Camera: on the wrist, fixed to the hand. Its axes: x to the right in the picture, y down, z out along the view.
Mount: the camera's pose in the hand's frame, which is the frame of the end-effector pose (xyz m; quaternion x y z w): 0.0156 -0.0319 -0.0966 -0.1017 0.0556 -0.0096 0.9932
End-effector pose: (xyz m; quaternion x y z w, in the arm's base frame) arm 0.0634 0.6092 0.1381 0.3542 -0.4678 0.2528 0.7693
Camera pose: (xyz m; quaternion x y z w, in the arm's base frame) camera 0.1454 0.6658 0.1122 0.2640 -0.4442 0.2158 0.8285
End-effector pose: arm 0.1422 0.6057 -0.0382 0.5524 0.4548 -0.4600 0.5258
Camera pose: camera 0.1162 0.7036 -0.0565 0.5164 0.5330 -0.3849 0.5487
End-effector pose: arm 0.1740 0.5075 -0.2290 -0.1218 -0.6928 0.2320 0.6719
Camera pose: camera 0.2729 0.5027 -0.2009 -0.1955 -0.6755 0.1467 0.6957
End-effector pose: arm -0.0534 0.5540 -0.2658 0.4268 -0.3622 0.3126 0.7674
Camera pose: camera 0.0082 0.6278 -0.3027 0.3320 -0.3448 0.2900 0.8288
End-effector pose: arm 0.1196 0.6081 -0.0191 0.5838 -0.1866 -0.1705 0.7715
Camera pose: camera 0.1788 0.6732 -0.0725 0.5127 -0.1195 -0.1633 0.8344
